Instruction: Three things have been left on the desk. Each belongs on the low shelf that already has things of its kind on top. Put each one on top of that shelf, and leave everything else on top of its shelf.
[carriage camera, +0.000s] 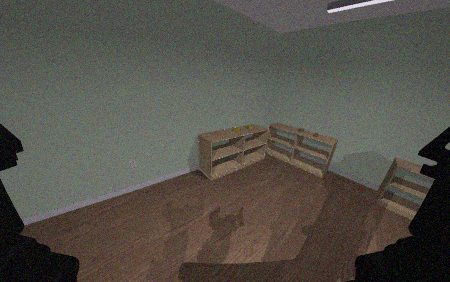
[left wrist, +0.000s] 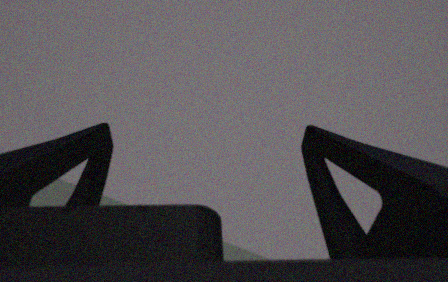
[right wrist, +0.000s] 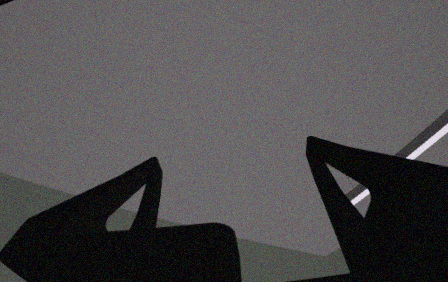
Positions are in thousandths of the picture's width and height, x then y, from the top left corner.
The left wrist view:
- my left gripper: 468, 480
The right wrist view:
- my right gripper: 517, 551
